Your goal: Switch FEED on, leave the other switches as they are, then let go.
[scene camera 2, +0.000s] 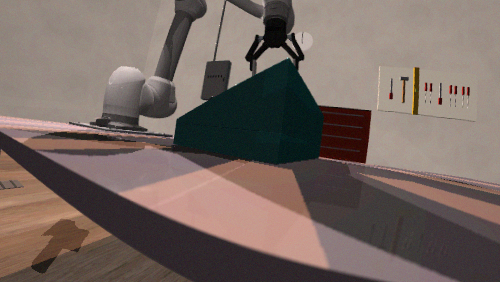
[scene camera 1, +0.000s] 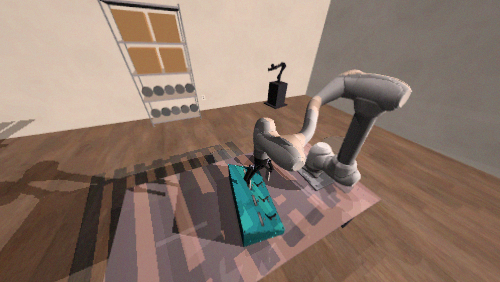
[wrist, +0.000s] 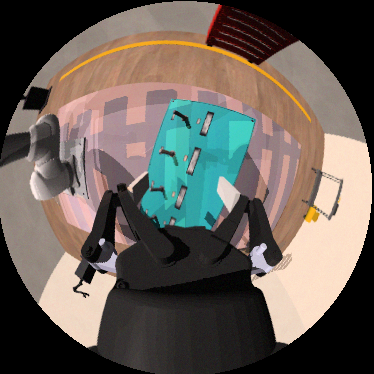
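A teal sloped switch panel (scene camera 1: 241, 207) (scene camera 2: 240, 122) (wrist: 237, 132) stands on the mat. In the wrist view it carries a row of dark levers, each beside a pale label too blurred to read. The third lever from the top (wrist: 158, 190), beside its label (wrist: 181, 197), appears to be the FEED switch. The upper levers (wrist: 182, 119) (wrist: 169, 154) stand clear of the fingers. The lowest lever is partly hidden by the gripper body. I cannot tell which levers are on. My gripper (scene camera 1: 259, 179) (scene camera 2: 276, 64) (wrist: 183, 181) is open and empty above the panel's far part in scene camera 1, its fingers spread across the panel's width.
The panel rests on a pink and grey surface (scene camera 1: 150, 250). The arm's base (scene camera 1: 332, 170) (scene camera 2: 120, 102) (wrist: 47, 180) stands beside it. A red drawer cabinet (scene camera 2: 345, 132) (wrist: 245, 32) stands beyond. A shelf rack (scene camera 1: 192, 70) and a black pedestal (scene camera 1: 277, 94) stand farther off.
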